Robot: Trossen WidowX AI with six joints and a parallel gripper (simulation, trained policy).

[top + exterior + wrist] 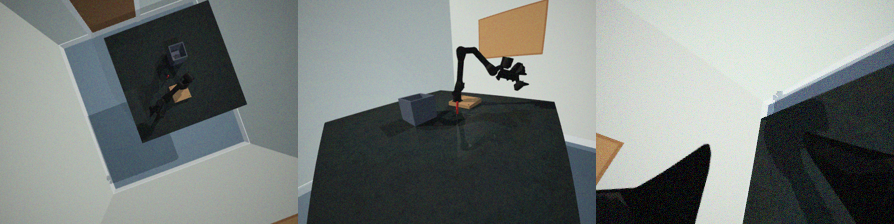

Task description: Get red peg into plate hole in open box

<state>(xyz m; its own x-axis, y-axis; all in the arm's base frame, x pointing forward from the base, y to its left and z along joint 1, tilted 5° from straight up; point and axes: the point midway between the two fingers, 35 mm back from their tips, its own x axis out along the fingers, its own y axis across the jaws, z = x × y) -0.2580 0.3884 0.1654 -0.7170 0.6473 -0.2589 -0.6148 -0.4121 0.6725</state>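
The red peg is 42 cm ahead of my gripper tip, 28 cm to the right of it and 15 cm below it. The rest, counted from my gripper tip: plate (62 cm ahead, 42 cm to the right, 14 cm below).
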